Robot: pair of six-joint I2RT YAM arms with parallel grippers.
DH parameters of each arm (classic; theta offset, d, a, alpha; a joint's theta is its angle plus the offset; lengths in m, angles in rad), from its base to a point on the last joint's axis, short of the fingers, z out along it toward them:
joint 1: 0 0.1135 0.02 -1.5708
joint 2: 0 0 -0.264 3.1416
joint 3: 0.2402 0 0.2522 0
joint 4: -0.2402 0 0.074 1.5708
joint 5: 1.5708 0 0 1.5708
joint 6: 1.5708 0.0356 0 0
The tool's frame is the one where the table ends.
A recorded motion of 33 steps. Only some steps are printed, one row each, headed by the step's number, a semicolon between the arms.
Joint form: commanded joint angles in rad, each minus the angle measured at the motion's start. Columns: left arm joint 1, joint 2, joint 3, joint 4, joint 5, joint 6; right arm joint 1, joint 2, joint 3, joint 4, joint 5, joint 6.
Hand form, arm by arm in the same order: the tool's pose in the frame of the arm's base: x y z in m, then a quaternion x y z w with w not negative. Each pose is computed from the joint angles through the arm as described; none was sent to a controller.
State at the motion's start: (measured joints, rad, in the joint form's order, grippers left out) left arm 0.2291 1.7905 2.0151 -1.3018 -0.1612 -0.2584; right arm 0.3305 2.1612 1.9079 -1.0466 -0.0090 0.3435
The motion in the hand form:
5: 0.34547 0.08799 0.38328 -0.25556 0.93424 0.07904 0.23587; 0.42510 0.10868 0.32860 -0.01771 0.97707 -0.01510 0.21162
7: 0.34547 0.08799 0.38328 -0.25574 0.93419 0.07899 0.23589; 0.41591 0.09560 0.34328 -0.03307 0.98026 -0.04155 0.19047
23: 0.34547 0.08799 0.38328 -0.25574 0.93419 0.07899 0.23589; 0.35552 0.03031 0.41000 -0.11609 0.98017 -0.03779 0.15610
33: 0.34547 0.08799 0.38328 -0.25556 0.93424 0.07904 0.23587; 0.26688 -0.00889 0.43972 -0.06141 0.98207 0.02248 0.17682
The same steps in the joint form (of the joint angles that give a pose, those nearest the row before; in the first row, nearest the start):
5: 0.0034 0.0069 -0.0088 -0.0023 -0.0084 -0.0019; -0.0698 -0.0297 0.3560 -0.2476 0.1373 -0.1457
7: 0.0034 0.0069 -0.0088 -0.0023 -0.0084 -0.0023; -0.0916 -0.0298 0.4272 -0.3666 0.1656 -0.2007
23: 0.0034 0.0069 -0.0088 -0.0023 -0.0084 -0.0023; -0.2388 -0.1717 0.5257 -0.6523 0.0755 -0.4982
33: 0.0034 0.0069 -0.0088 -0.0023 -0.0084 -0.0019; -0.3746 -0.5165 0.2140 -0.6519 -0.0721 -0.4982

